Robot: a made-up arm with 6 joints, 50 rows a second.
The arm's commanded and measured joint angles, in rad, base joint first. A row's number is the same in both.
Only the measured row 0 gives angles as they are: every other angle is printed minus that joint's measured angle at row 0.
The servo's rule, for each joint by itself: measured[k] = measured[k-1] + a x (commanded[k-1-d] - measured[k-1]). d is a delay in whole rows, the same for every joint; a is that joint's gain. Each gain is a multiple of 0.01, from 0.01 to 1. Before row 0 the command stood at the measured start. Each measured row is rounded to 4 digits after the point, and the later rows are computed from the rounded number. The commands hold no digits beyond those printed.
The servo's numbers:
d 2
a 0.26 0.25 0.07 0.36 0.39 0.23
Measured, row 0:
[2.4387, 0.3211, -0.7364, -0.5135, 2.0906, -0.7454]
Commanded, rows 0 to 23:
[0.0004, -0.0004, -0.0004, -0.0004, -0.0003, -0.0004]
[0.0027, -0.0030, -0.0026, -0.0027, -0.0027, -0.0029]
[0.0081, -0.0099, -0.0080, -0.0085, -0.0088, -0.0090]
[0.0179, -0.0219, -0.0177, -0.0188, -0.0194, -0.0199]
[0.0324, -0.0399, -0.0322, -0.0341, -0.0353, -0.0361]
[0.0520, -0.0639, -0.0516, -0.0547, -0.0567, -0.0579]
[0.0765, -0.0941, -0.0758, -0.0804, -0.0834, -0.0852]
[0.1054, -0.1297, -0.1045, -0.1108, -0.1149, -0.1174]
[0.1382, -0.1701, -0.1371, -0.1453, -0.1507, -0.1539]
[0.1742, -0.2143, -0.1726, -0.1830, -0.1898, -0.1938]
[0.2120, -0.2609, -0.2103, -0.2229, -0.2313, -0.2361]
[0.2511, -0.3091, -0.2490, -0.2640, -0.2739, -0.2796]
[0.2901, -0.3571, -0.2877, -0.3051, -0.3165, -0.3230]
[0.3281, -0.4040, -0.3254, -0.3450, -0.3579, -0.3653]
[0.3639, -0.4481, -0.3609, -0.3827, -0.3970, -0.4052]
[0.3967, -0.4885, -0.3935, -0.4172, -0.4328, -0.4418]
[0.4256, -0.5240, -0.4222, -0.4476, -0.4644, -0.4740]
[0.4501, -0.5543, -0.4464, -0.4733, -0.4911, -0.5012]
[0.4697, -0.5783, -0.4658, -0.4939, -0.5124, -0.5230]
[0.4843, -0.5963, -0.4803, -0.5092, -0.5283, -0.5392]
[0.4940, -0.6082, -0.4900, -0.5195, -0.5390, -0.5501]
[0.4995, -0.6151, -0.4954, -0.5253, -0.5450, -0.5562]
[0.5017, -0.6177, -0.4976, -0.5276, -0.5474, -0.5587]
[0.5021, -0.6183, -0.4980, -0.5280, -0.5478, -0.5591]
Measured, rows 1 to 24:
[0.0000, 0.0000, 0.0000, 0.0000, 0.0000, 0.0000]
[0.0000, 0.0000, 0.0000, 0.0000, 0.0000, 0.0000]
[0.0001, -0.0001, 0.0000, -0.0001, -0.0001, -0.0001]
[0.0008, -0.0008, -0.0002, -0.0010, -0.0011, -0.0007]
[0.0027, -0.0031, -0.0007, -0.0037, -0.0041, -0.0026]
[0.0067, -0.0078, -0.0019, -0.0091, -0.0101, -0.0066]
[0.0134, -0.0158, -0.0040, -0.0181, -0.0199, -0.0134]
[0.0234, -0.0278, -0.0073, -0.0313, -0.0343, -0.0236]
[0.0372, -0.0444, -0.0121, -0.0490, -0.0534, -0.0378]
[0.0549, -0.0657, -0.0186, -0.0712, -0.0774, -0.0561]
[0.0766, -0.0918, -0.0269, -0.0979, -0.1060, -0.0786]
[0.1020, -0.1224, -0.0371, -0.1285, -0.1387, -0.1051]
[0.1306, -0.1570, -0.0492, -0.1625, -0.1748, -0.1352]
[0.1619, -0.1950, -0.0632, -0.1990, -0.2134, -0.1684]
[0.1952, -0.2355, -0.0789, -0.2372, -0.2536, -0.2040]
[0.2298, -0.2776, -0.0962, -0.2760, -0.2943, -0.2411]
[0.2647, -0.3202, -0.1147, -0.3144, -0.3344, -0.2788]
[0.2990, -0.3623, -0.1342, -0.3514, -0.3728, -0.3163]
[0.3319, -0.4027, -0.1544, -0.3860, -0.4085, -0.3526]
[0.3626, -0.4406, -0.1748, -0.4174, -0.4407, -0.3868]
[0.3904, -0.4750, -0.1952, -0.4449, -0.4687, -0.4181]
[0.4148, -0.5053, -0.2152, -0.4680, -0.4919, -0.4460]
[0.4354, -0.5310, -0.2344, -0.4865, -0.5103, -0.4699]
[0.4521, -0.5520, -0.2527, -0.5005, -0.5238, -0.4897]

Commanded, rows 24 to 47:
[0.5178, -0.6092, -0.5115, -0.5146, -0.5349, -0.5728]
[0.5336, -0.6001, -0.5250, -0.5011, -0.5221, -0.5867]
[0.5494, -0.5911, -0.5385, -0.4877, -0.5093, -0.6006]
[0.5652, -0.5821, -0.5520, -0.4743, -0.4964, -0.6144]
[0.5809, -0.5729, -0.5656, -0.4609, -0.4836, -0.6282]
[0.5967, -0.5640, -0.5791, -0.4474, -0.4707, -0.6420]
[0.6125, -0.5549, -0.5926, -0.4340, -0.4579, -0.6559]
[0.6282, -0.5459, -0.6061, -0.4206, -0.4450, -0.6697]
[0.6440, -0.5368, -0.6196, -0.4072, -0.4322, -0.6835]
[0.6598, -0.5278, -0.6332, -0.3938, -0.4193, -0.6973]
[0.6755, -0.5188, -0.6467, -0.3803, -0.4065, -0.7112]
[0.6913, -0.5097, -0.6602, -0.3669, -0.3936, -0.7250]
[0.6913, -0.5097, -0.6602, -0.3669, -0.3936, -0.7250]
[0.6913, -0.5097, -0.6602, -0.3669, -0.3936, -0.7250]
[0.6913, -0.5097, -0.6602, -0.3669, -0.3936, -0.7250]
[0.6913, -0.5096, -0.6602, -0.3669, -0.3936, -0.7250]
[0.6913, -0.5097, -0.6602, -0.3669, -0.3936, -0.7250]
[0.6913, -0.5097, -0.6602, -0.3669, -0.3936, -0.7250]
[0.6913, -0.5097, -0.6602, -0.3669, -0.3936, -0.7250]
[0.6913, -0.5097, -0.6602, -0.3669, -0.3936, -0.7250]
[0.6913, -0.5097, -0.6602, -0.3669, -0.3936, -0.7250]
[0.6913, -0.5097, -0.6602, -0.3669, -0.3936, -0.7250]
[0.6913, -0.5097, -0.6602, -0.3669, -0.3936, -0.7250]
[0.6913, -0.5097, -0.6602, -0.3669, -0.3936, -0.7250]
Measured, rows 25 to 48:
[0.4650, -0.5684, -0.2698, -0.5103, -0.5330, -0.5056]
[0.4746, -0.5809, -0.2858, -0.5167, -0.5388, -0.5179]
[0.4858, -0.5880, -0.3016, -0.5159, -0.5373, -0.5305]
[0.4982, -0.5910, -0.3172, -0.5106, -0.5314, -0.5434]
[0.5115, -0.5910, -0.3327, -0.5024, -0.5228, -0.5566]
[0.5255, -0.5888, -0.3481, -0.4923, -0.5125, -0.5699]
[0.5399, -0.5848, -0.3633, -0.4810, -0.5012, -0.5833]
[0.5547, -0.5796, -0.3784, -0.4689, -0.4893, -0.5968]
[0.5697, -0.5734, -0.3934, -0.4563, -0.4771, -0.6104]
[0.5849, -0.5665, -0.4083, -0.4434, -0.4646, -0.6240]
[0.6003, -0.5591, -0.4231, -0.4304, -0.4520, -0.6377]
[0.6158, -0.5513, -0.4378, -0.4172, -0.4392, -0.6514]
[0.6313, -0.5432, -0.4524, -0.4039, -0.4264, -0.6652]
[0.6469, -0.5348, -0.4669, -0.3906, -0.4136, -0.6790]
[0.6584, -0.5285, -0.4804, -0.3821, -0.4058, -0.6896]
[0.6670, -0.5238, -0.4930, -0.3766, -0.4010, -0.6977]
[0.6733, -0.5203, -0.5047, -0.3731, -0.3981, -0.7040]
[0.6780, -0.5176, -0.5156, -0.3709, -0.3963, -0.7088]
[0.6815, -0.5156, -0.5257, -0.3695, -0.3952, -0.7125]
[0.6840, -0.5141, -0.5351, -0.3686, -0.3946, -0.7154]
[0.6859, -0.5130, -0.5439, -0.3680, -0.3942, -0.7176]
[0.6873, -0.5122, -0.5520, -0.3676, -0.3940, -0.7193]
[0.6883, -0.5116, -0.5596, -0.3673, -0.3938, -0.7206]
[0.6891, -0.5111, -0.5666, -0.3672, -0.3937, -0.7216]

